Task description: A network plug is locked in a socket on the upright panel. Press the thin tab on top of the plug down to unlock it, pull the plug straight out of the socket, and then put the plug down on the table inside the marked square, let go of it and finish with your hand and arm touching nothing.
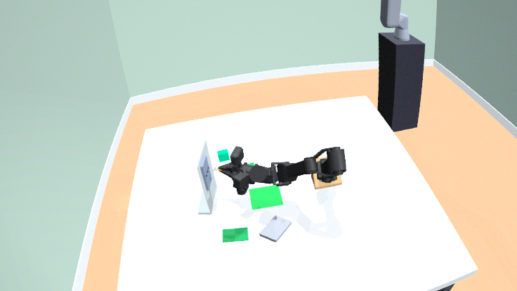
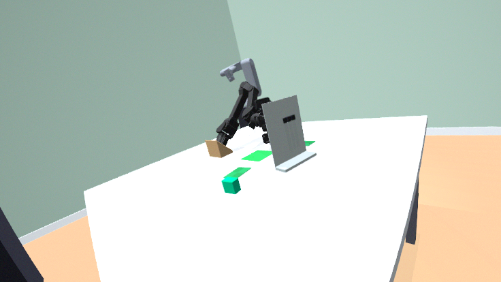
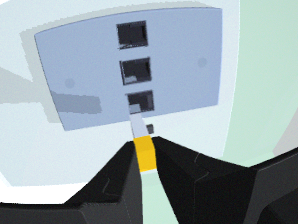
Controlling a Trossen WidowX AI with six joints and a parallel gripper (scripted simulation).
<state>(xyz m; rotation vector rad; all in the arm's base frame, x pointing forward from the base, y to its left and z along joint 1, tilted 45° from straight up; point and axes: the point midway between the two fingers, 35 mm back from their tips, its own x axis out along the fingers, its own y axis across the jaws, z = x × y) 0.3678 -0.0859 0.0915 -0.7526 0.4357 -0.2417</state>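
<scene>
Now: the green marked square 160 mm below my gripper tip, 160 mm behind it and 30 mm to the left of it. From my gripper tip the other things lie so: small green cube: 260 mm to the right, 140 mm below, 20 mm behind; then grey panel: 60 mm ahead, 50 mm below; then yellow plug: 10 mm ahead.
</scene>
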